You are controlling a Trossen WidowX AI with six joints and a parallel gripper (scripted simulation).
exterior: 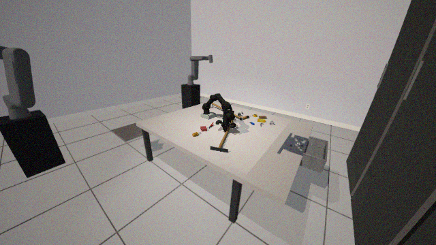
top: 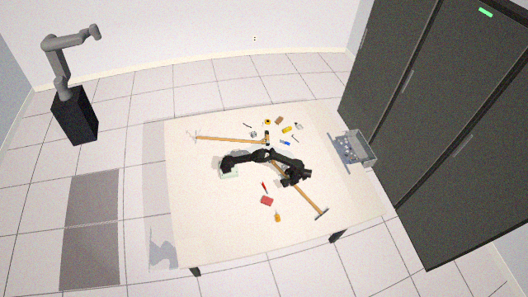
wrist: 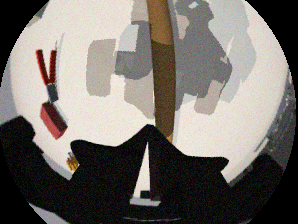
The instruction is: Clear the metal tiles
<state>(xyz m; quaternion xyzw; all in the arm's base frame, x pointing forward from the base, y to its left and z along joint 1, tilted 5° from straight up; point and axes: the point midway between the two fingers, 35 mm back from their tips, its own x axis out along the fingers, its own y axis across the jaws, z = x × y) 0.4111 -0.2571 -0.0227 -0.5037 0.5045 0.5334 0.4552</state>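
Now: gripper tip 5 cm below the long scraper, 2 cm short of it and 1 cm to the left of it. The rest, counted from my gripper tip: red block 21 cm behind, 6 cm to the right; then orange item 20 cm to the right, 19 cm behind; then red tool 19 cm behind, 3 cm to the left.
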